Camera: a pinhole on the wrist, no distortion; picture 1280 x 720 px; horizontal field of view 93.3 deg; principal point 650.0 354.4 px. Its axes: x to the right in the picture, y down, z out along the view. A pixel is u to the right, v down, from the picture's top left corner.
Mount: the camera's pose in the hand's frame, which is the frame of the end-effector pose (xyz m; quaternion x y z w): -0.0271 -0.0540 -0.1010 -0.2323 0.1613 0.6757 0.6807
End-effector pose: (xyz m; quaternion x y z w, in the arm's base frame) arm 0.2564 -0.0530 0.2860 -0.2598 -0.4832 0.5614 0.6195
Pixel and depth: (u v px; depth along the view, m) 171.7 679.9 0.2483
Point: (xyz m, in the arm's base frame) 0.1376 -0.2985 0.3849
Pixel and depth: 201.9 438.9 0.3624
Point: 0.0032 -0.2638 0.4615
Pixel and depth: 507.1 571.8 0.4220
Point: -0.0192 -0.3074 0.2616
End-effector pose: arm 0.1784 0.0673 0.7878 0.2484 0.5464 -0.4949 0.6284
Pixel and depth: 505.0 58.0 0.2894
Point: 0.2963 -0.1096 0.7528
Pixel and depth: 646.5 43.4 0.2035
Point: 0.2590 -0.0003 0.7436
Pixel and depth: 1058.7 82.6 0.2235
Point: 0.3550 0.1092 0.6944
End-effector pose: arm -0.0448 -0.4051 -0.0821 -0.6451 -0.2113 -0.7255 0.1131
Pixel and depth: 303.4 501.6 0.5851
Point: 0.4700 -0.1544 -0.2751
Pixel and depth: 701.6 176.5 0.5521
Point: 0.3815 -0.4876 0.0741
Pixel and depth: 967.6 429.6 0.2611
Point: 0.0914 -0.5725 -0.1246
